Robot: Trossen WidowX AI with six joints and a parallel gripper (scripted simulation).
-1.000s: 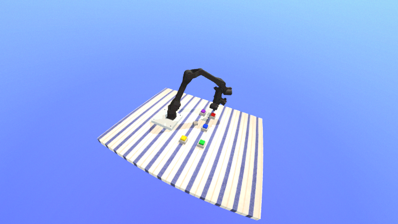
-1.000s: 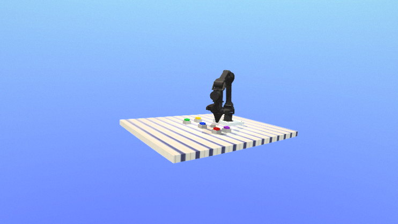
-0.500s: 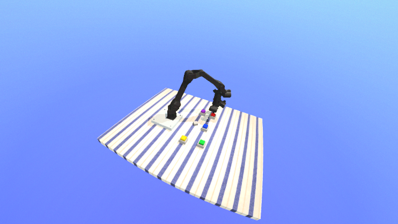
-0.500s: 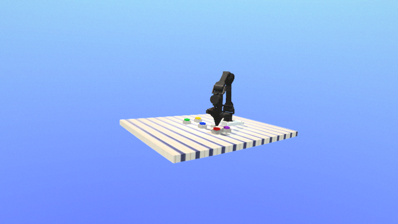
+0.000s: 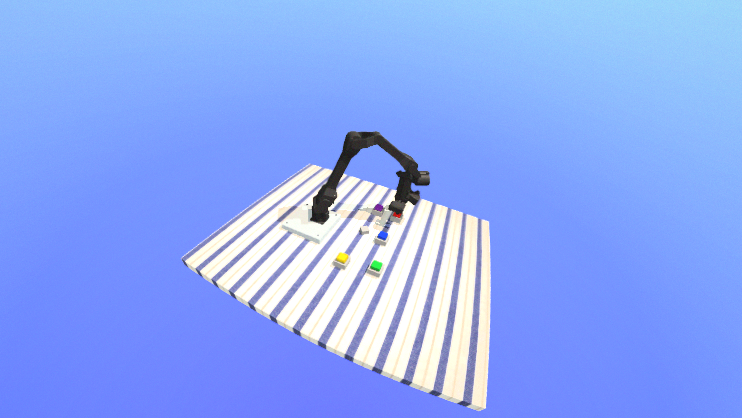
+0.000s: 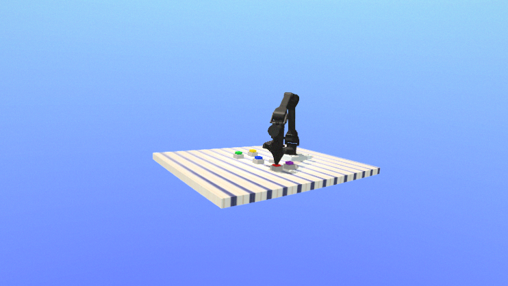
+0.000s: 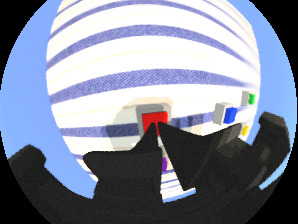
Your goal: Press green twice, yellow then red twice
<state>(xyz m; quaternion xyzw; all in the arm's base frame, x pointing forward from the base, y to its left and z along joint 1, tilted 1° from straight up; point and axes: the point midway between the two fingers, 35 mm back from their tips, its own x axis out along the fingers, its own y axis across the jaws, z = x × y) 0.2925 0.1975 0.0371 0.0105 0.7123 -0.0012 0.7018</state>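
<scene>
Right now my gripper tip is 90 mm past the purple button. Also, from my gripper tip: red button: 10 mm below; then small white block: 100 mm behind, 150 mm to the right, 20 mm below; then blue button: 20 mm behind, 170 mm to the right.
</scene>
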